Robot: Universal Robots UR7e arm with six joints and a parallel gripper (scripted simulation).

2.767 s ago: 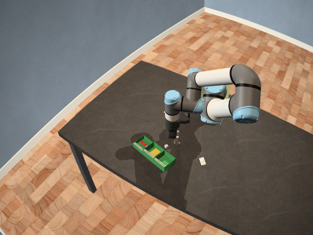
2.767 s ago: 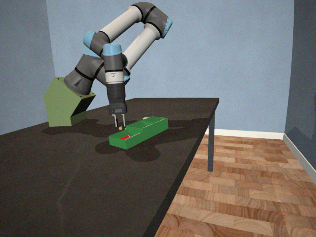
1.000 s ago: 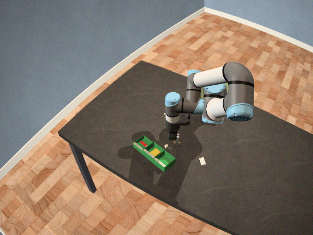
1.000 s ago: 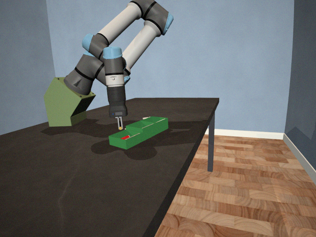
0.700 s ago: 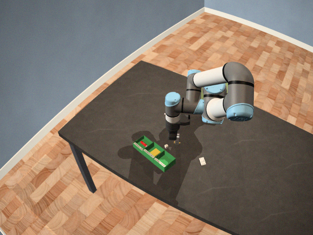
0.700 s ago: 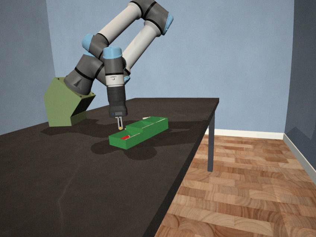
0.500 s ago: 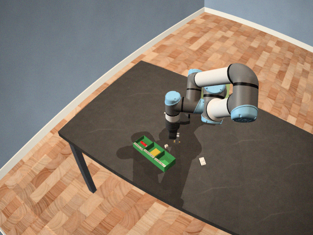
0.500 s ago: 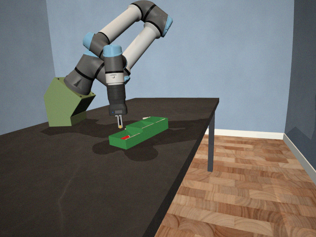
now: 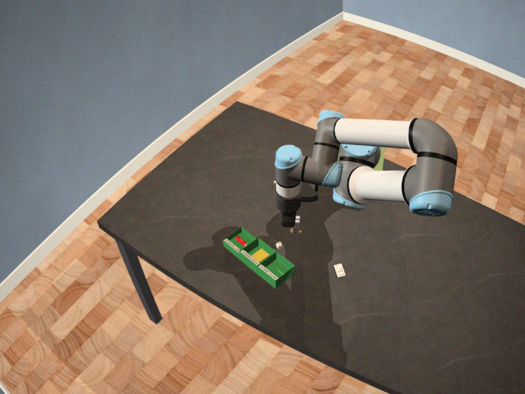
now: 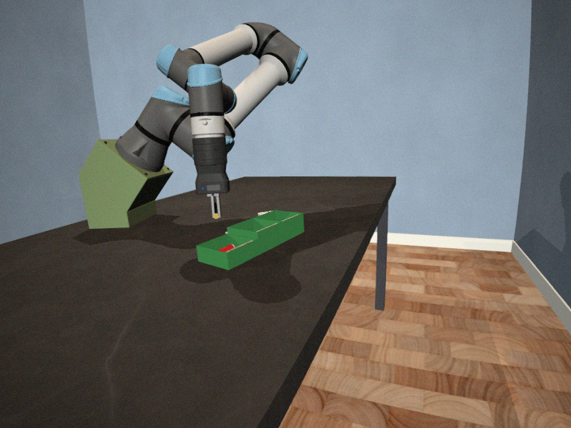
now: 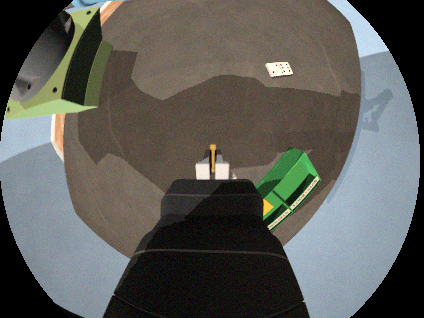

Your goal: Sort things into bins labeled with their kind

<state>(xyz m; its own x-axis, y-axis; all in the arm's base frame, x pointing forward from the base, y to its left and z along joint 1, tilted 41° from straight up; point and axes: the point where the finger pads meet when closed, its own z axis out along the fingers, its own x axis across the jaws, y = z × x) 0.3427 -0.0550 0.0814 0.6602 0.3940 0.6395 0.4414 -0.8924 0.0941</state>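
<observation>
My hand is 60 mm short of the white die, 50 mm above it and 20 mm to the left of it. Also, from my hand: flat yellow block 140 mm ahead, 50 mm below, 40 mm to the right; brass bolt 10 mm to the right, 10 mm below; red battery 130 mm to the right, 130 mm ahead, 50 mm below.
</observation>
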